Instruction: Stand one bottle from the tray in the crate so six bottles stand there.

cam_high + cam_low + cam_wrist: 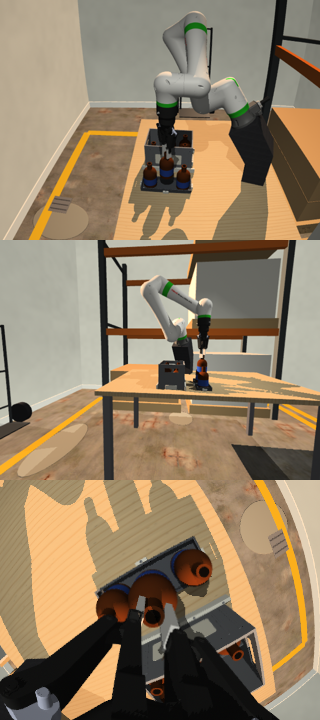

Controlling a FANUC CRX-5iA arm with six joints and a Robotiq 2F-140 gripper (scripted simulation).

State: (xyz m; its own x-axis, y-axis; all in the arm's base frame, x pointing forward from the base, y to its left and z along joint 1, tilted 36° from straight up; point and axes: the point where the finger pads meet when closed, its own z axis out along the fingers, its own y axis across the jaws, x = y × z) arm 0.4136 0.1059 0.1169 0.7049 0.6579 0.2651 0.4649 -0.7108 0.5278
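The glass bottle lies 90 mm below my hand. From my hand the other things lie so: tray (240 mm below); grey crate (220 mm to the right, 170 mm below, 50 mm behind).
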